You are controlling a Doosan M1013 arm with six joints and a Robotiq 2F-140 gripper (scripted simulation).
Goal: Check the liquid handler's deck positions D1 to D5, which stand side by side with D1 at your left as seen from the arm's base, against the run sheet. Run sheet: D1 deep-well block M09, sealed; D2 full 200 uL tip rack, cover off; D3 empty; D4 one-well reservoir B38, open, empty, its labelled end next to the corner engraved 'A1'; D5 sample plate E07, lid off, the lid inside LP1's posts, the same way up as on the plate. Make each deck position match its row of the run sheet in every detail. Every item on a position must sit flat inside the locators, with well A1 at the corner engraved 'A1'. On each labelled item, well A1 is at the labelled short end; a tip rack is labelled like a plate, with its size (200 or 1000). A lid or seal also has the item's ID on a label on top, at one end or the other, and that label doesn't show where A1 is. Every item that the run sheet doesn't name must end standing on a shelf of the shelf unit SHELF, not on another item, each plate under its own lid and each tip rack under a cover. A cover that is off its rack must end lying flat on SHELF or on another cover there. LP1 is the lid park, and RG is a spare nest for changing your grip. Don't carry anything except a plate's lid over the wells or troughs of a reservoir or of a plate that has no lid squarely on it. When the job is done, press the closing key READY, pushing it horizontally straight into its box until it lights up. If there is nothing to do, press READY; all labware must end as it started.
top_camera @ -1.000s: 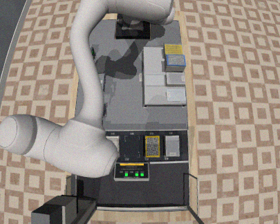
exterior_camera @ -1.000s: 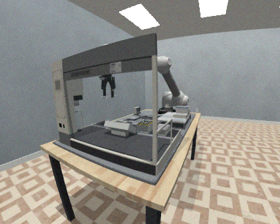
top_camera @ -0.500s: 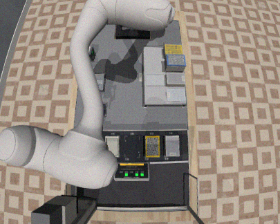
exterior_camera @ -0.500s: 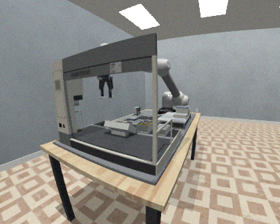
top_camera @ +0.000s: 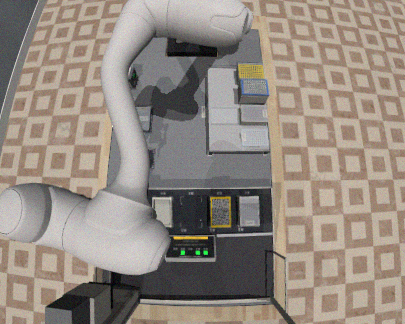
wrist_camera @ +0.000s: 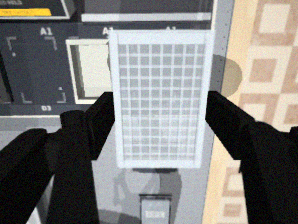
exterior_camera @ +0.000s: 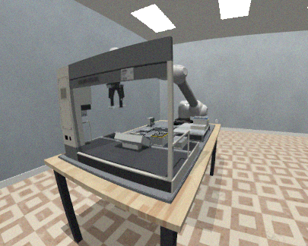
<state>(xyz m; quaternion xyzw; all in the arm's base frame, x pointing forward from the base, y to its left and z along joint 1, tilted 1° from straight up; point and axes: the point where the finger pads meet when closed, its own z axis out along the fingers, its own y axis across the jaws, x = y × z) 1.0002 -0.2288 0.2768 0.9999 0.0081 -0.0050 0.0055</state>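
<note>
Right now my hand is 20 mm above the white well plate. Also, from my hand: dark nest (310 mm below, 250 mm behind, 10 mm to the right); yellow tip rack (380 mm to the left, 220 mm below); cream one-well reservoir (250 mm below, 120 mm to the left).
</note>
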